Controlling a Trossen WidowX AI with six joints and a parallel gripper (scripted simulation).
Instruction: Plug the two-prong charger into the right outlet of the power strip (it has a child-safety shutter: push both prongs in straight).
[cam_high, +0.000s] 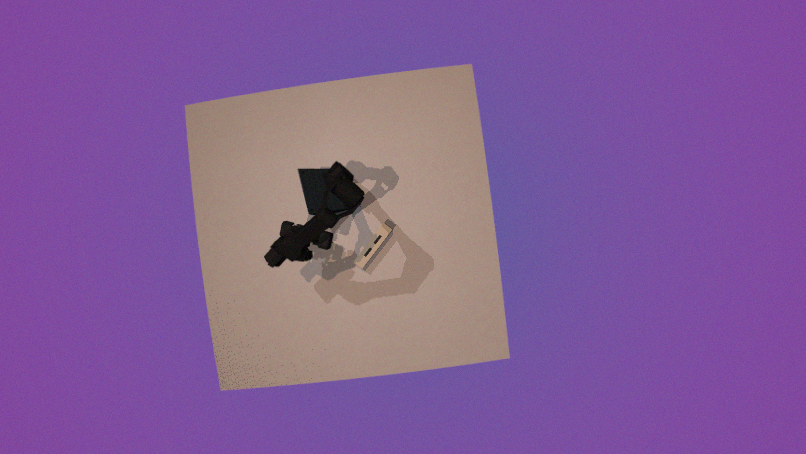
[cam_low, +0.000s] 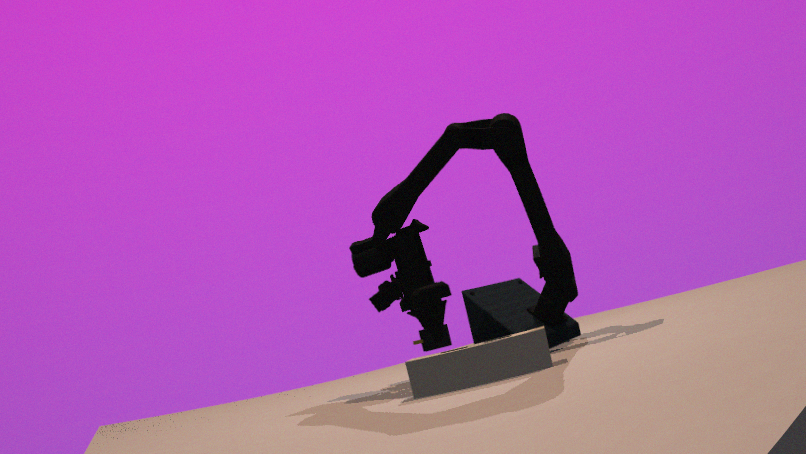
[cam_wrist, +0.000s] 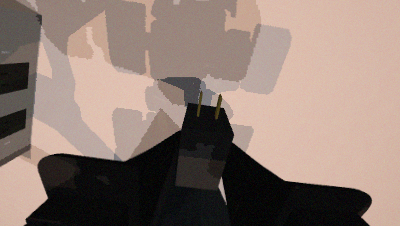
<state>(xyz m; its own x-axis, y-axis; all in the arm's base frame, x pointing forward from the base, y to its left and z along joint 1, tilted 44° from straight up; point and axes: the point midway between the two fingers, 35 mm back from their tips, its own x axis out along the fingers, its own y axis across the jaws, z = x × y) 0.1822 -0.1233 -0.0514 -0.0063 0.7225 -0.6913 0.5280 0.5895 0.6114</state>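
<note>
Now: the two-prong charger 1 cm to the right of my gripper tip, 1 cm ahead of it and 1 cm above it.
</note>
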